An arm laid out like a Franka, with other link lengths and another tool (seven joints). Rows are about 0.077 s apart.
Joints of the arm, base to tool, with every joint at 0 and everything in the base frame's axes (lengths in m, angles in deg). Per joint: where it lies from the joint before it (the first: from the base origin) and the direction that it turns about. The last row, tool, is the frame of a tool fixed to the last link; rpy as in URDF.
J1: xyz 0 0 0.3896 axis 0 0 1
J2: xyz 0 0 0 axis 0 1 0
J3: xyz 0 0 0.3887 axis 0 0 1
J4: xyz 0.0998 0 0 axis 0 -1 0
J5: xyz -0.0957 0 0.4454 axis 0 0 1
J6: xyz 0 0 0 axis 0 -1 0
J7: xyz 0.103 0 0 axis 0 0 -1
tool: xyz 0.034 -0.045 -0.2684 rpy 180 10.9 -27.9
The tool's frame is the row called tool.
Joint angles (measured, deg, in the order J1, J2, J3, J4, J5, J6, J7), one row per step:
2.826, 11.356, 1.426, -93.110, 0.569, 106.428, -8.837
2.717, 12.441, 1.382, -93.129, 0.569, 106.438, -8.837
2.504, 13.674, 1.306, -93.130, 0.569, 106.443, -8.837
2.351, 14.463, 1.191, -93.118, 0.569, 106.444, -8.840
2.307, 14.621, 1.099, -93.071, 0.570, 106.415, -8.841
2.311, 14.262, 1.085, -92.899, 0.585, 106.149, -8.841
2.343, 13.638, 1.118, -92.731, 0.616, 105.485, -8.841
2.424, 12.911, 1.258, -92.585, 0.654, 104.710, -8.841
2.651, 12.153, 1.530, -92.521, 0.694, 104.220, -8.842
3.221, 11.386, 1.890, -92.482, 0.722, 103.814, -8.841
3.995, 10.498, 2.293, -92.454, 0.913, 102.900, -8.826
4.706, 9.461, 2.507, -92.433, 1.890, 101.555, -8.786
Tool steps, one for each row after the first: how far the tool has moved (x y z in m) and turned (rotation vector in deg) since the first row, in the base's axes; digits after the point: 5 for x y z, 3 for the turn. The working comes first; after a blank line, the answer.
Tool pose at each row, in the base's axes (x y z in m, rotation vector in deg; the steps are taken from these numbers as rounded here):
0.78272, 0.02023, 0.46861, -175.339, 22.865, 13.996
0.78407, 0.01823, 0.45360, -175.351, 23.167, 15.665
0.78537, 0.01437, 0.43672, -175.315, 23.682, 17.537
0.78607, 0.01079, 0.42604, -175.271, 24.132, 18.714
0.78631, 0.00900, 0.42430, -175.251, 24.347, 18.921
0.78575, 0.00890, 0.43035, -175.236, 24.345, 18.515
0.78301, 0.00976, 0.43900, -175.225, 24.232, 18.327
0.77938, 0.01267, 0.44850, -175.235, 23.879, 18.196
0.77641, 0.01930, 0.45821, -175.292, 23.089, 17.723
0.77330, 0.03162, 0.46795, -175.462, 21.641, 17.164
0.76696, 0.04754, 0.47778, -175.543, 19.864, 17.262
0.75760, 0.06293, 0.48796, -174.814, 18.566, 17.976

0.00135, -0.00200, -0.01501, -0.062, 1.092, -0.152
0.00265, -0.00586, -0.03189, -0.135, 2.319, -0.439
0.00335, -0.00944, -0.04257, -0.193, 3.093, -0.701
0.00359, -0.01123, -0.04431, -0.217, 3.233, -0.834
0.00303, -0.01133, -0.03826, -0.194, 2.968, -0.845
0.00029, -0.01047, -0.02961, -0.159, 2.842, -0.780
-0.00334, -0.00756, -0.02011, -0.102, 2.748, -0.561
-0.00631, -0.00093, -0.01040, -0.008, 2.421, -0.067
-0.00942, 0.01139, -0.00066, 0.084, 2.026, 0.856
-0.01576, 0.02731, 0.00917, 0.297, 2.045, 1.990
-0.02512, 0.04270, 0.01935, 1.206, 2.429, 2.718

